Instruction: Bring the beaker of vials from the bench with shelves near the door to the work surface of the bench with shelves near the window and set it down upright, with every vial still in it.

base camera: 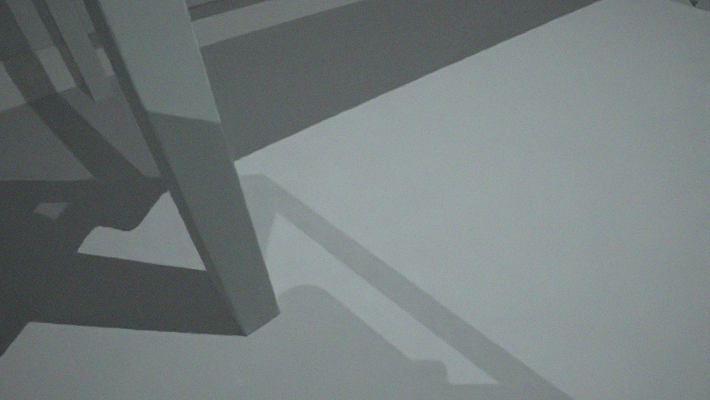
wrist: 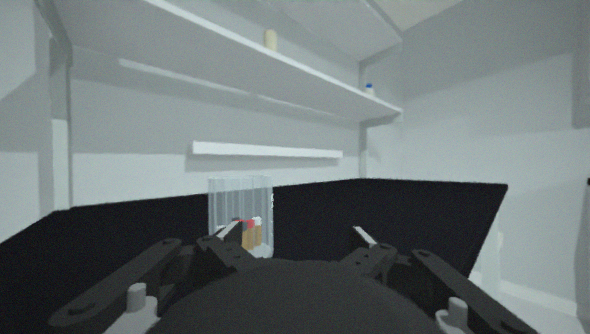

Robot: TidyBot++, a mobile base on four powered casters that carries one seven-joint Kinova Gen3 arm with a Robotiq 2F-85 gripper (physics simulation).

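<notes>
The clear beaker (wrist: 241,197) stands upright on the black work surface (wrist: 390,215) of the bench with shelves, left of the middle in the wrist view. Amber vials (wrist: 248,237) with red, white and dark caps show low inside it. My gripper (wrist: 295,235) is open, with its left finger overlapping the lower part of the beaker in the wrist view. The beaker stands beyond the fingers and left of the gap between them. The left finger hides part of the beaker's base and some vials. The beaker does not show in the base camera view.
A shelf (wrist: 300,67) runs above the work surface and bears a cream container (wrist: 270,40) and a blue-capped bottle (wrist: 369,89). A white rail (wrist: 265,149) is on the back wall. In the base camera view a bench leg (base camera: 200,175) stands close, left of the middle.
</notes>
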